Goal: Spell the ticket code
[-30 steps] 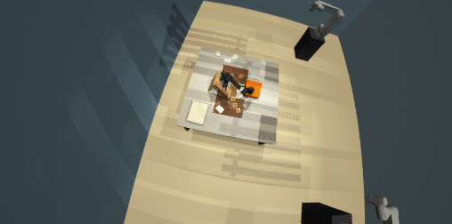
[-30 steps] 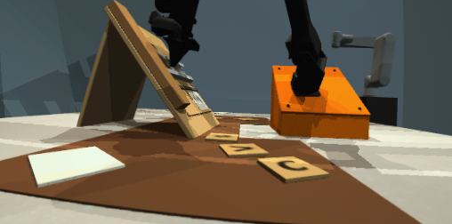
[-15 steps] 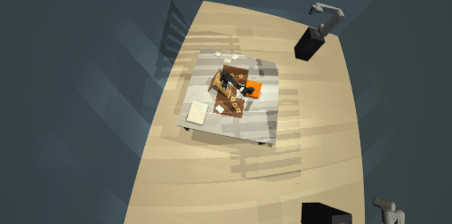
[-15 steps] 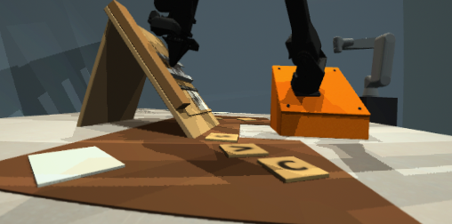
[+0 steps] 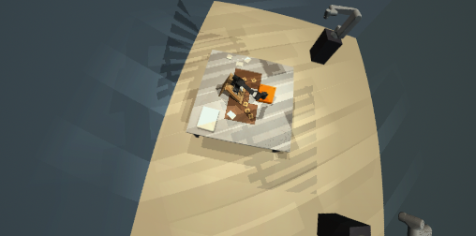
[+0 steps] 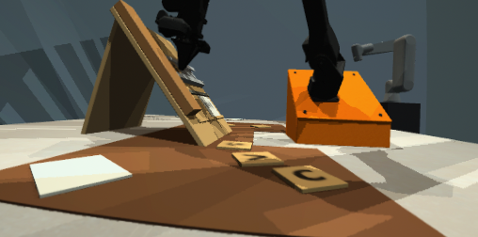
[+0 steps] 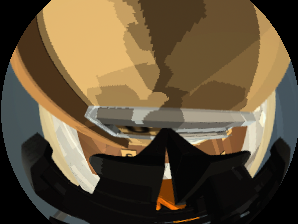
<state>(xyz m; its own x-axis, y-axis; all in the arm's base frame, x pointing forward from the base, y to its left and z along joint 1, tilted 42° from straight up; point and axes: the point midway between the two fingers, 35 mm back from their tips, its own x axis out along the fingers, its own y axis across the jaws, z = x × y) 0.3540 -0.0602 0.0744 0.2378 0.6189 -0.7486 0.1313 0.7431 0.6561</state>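
Right now my gripper tip is 19 cm past the tan tile marked v, 21 cm to the right of it and 16 cm above it. The rest, counted from my gripper tip: u tile: 1 cm ahead, 3 cm to the left; then brown mat: 16 cm behind, 1 cm to the right, 16 cm below; then e tile: 10 cm behind, 24 cm to the right, 16 cm below.
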